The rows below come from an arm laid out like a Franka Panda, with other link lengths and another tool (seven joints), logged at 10 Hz.
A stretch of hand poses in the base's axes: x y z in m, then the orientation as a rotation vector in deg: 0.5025, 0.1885, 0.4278, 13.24, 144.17, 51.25; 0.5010, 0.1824, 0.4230, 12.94, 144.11, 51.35; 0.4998, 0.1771, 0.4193, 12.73, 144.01, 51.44; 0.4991, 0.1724, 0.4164, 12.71, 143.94, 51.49; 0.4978, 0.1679, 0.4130, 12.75, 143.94, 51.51; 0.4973, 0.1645, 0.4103, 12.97, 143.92, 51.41; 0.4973, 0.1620, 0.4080, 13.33, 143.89, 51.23; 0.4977, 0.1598, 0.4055, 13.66, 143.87, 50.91; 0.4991, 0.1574, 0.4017, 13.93, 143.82, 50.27; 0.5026, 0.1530, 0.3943, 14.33, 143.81, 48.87; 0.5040, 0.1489, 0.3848, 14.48, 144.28, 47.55; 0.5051, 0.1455, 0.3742, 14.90, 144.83, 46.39; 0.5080, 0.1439, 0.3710, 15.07, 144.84, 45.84
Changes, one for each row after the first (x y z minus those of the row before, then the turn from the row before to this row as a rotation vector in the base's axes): -0.0015, -0.0061, -0.0048, 0.03, -0.12, 0.20; -0.0012, -0.0053, -0.0037, 0.04, -0.14, 0.13; -0.0007, -0.0047, -0.0029, 0.04, -0.06, 0.00; -0.0013, -0.0045, -0.0034, 0.02, 0.02, -0.02; -0.0005, -0.0034, -0.0027, -0.03, 0.03, -0.17; 0.0000, -0.0025, -0.0023, -0.06, 0.05, -0.29; 0.0004, -0.0022, -0.0025, -0.16, 0.02, -0.30; 0.0014, -0.0024, -0.0038, -0.39, -0.09, -0.36; 0.0035, -0.0044, -0.0074, -0.90, -0.15, -0.62; 0.0014, -0.0041, -0.0095, -0.96, 0.24, -0.29; 0.0011, -0.0034, -0.0106, -0.81, 0.43, -0.39; 0.0029, -0.0016, -0.0032, -0.35, -0.03, -0.24
